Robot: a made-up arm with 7 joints.
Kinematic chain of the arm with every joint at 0, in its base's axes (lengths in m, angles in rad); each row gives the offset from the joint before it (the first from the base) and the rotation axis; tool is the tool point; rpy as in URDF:
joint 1: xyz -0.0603 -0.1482 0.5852 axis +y
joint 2: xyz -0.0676 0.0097 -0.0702 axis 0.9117 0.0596 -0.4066
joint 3: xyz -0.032 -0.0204 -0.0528 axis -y
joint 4: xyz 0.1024 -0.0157 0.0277 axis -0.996 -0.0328 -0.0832
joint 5: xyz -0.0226 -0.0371 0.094 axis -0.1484 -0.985 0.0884
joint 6: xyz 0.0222 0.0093 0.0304 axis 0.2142 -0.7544 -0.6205
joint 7: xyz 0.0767 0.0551 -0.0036 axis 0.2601 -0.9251 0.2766
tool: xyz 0.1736 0.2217 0.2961 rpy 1.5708 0 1.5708
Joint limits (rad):
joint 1: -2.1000..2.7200
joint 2: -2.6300..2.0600
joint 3: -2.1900..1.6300
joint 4: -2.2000..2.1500
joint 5: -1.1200..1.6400
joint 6: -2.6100..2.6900
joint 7: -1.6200..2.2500
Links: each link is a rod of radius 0.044 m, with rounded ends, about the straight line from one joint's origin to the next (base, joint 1, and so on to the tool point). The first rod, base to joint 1, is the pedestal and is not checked.
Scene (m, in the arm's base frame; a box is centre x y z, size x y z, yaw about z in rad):
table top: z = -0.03
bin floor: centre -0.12 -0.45 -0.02 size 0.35 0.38 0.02 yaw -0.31
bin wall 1: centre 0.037 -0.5 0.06 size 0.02 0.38 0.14 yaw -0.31
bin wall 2: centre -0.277 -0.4 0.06 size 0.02 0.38 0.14 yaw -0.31
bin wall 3: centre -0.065 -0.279 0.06 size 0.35 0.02 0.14 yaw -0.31
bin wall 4: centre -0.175 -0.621 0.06 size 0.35 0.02 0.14 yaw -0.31
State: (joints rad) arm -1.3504 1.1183 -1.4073 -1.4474 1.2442 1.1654 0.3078
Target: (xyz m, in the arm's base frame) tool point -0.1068 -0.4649 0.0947
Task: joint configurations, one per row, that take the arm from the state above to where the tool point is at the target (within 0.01 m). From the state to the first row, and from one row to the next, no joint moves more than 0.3 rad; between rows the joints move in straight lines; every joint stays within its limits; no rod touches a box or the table.
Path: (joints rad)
1: -1.2093 0.8204 -1.4746 -1.4362 1.1344 0.9693 0.1150
2: -1.0682 0.5225 -1.5420 -1.4251 1.0246 0.7733 -0.0778
3: -0.9271 0.2245 -1.6093 -1.4139 0.9148 0.5772 -0.2705
4: -0.7859 -0.0734 -1.6766 -1.4028 0.8050 0.3811 -0.4633
5: -0.6448 -0.3713 -1.7439 -1.3916 0.6952 0.1850 -0.6561
6: -0.5037 -0.6692 -1.8113 -1.3805 0.5854 -0.0110 -0.8489
7: -0.3626 -0.9671 -1.8786 -1.3693 0.4756 -0.2071 -1.0417
8: -0.2215 -1.2651 -1.9459 -1.3581 0.3658 -0.4032 -1.2344
9: -0.0804 -1.5630 -2.0133 -1.3470 0.2560 -0.5992 -1.4272
10: 0.0607 -1.8609 -2.0806 -1.3358 0.1462 -0.7953 -1.6200
11: 0.0306 -1.5997 -2.0572 -1.3320 0.2100 -0.6619 -1.6200
12: 0.0004 -1.3384 -2.0337 -1.3282 0.2739 -0.5285 -1.6200
13: -0.0297 -1.0772 -2.0103 -1.3244 0.3378 -0.3950 -1.6200

